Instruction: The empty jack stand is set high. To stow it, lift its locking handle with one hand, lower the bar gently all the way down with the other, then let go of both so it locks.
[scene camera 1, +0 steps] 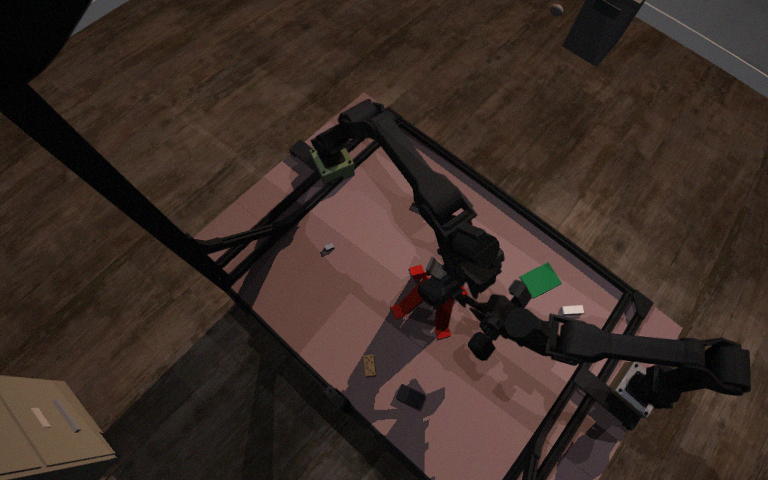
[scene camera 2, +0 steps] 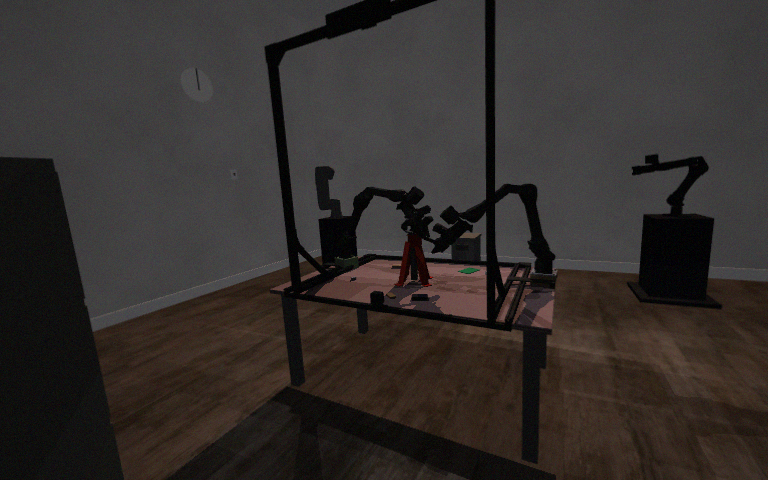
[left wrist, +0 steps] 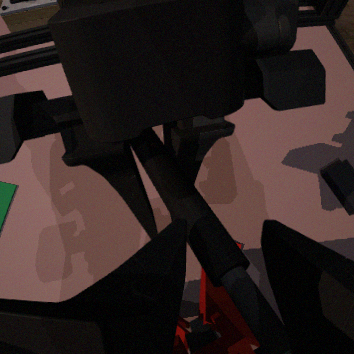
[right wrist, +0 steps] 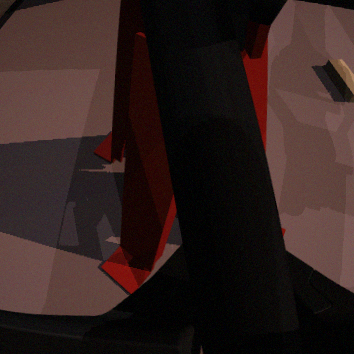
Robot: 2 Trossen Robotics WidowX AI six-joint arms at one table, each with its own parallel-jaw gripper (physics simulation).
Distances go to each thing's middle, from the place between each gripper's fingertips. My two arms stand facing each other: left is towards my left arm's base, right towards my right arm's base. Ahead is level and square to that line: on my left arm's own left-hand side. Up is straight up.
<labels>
My left gripper is now 20 mm above the black locking handle (right wrist: 238, 272), 10 mm to the left of it and 10 mm short of it. Also, from my left hand: green card (scene camera 1: 540, 280) (260 mm ahead, 220 mm below, 130 mm to the right).
The black locking handle lies 6 cm above my right hand and 1 cm behind it. From my right hand the other things lie so: green card 24 cm ahead, 14 cm below, 12 cm to the right.
</labels>
